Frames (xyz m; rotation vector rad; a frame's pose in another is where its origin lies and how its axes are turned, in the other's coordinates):
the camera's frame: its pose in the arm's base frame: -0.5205 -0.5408 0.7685 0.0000 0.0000 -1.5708
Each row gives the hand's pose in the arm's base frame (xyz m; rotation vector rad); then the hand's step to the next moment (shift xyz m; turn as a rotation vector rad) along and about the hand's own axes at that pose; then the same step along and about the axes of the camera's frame.
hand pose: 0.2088 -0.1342 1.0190 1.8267 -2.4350 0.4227
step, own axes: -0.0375 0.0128 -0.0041 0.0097 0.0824 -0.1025
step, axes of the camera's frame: -0.0393 -0.0017 -0.0065 -0.0386 -0.0923 0.0859
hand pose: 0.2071 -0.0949 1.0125 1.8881 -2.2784 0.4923
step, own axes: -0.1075 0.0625 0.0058 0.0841 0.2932 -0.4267
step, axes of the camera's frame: -0.1077 -0.0387 -0.0490 -0.1121 -0.3446 0.3792
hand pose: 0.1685 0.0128 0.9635 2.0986 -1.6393 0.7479
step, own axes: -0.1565 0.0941 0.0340 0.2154 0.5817 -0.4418
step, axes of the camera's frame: -0.0766 -0.1132 -0.1257 0.0527 -0.6025 0.4627
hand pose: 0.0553 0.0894 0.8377 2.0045 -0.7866 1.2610
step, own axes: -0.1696 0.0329 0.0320 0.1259 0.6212 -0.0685
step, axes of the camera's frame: 0.0194 -0.0691 -0.1604 0.3512 -0.4633 0.2616
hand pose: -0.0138 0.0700 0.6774 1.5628 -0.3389 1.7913
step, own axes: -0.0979 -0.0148 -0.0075 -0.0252 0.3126 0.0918
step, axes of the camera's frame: 0.0186 0.0044 -0.0974 0.2857 -0.1384 0.0774
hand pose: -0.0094 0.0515 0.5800 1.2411 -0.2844 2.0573
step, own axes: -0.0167 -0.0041 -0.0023 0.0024 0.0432 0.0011
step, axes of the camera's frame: 0.0035 0.0060 -0.0159 0.0308 -0.0288 0.0097
